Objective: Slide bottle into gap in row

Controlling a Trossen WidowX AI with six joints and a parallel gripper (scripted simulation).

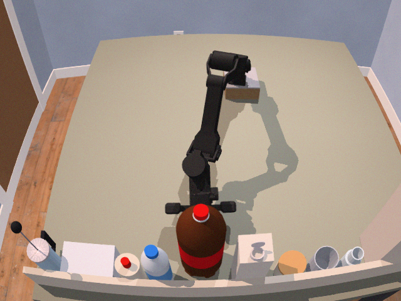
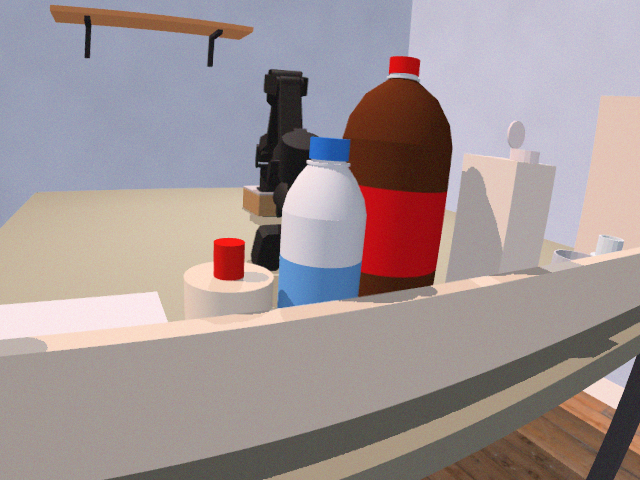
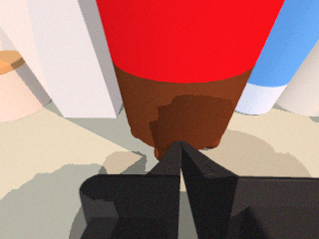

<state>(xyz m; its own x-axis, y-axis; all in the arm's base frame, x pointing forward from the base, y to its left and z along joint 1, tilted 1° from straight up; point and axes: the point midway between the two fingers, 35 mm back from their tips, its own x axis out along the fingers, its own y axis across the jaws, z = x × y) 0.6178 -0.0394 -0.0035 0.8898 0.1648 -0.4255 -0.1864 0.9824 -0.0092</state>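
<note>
Right now my hand is 10 cm below the brown cola bottle, 8 cm short of it and 2 cm to the right of it. The rest, counted from my hand: raised rail (18 cm to the left, 16 cm ahead); blue-capped water bottle (16 cm ahead, 8 cm to the right, 5 cm above); orange-lidded jar (26 cm to the left, 9 cm ahead, 2 cm below).
</note>
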